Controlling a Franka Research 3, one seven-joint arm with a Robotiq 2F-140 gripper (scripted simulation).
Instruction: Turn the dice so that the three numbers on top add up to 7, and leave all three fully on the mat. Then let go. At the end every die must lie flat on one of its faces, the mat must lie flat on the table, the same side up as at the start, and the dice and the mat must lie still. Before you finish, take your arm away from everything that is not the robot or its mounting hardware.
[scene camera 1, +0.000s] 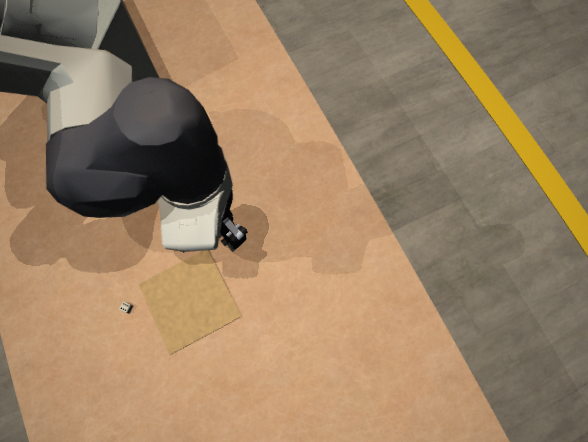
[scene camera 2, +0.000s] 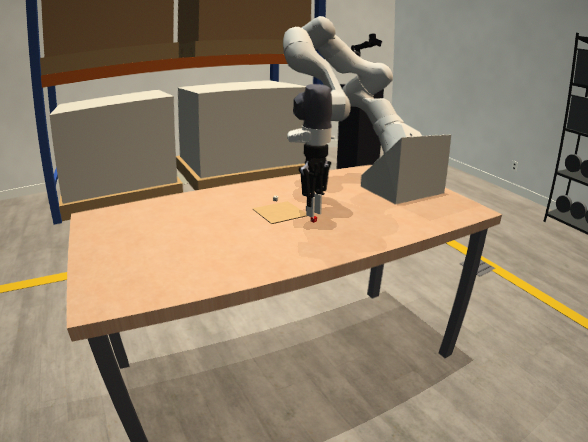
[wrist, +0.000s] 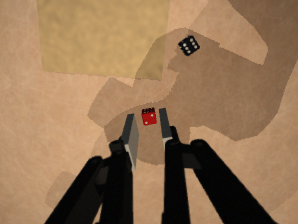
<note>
In view: my gripper (scene camera 2: 313, 214) and a tan mat (scene camera 1: 190, 300).
The tan mat also shows in scene camera 2 (scene camera 2: 275, 213). My gripper is seen too in scene camera 1 (scene camera 1: 230, 238) and in the wrist view (wrist: 148, 121).
</note>
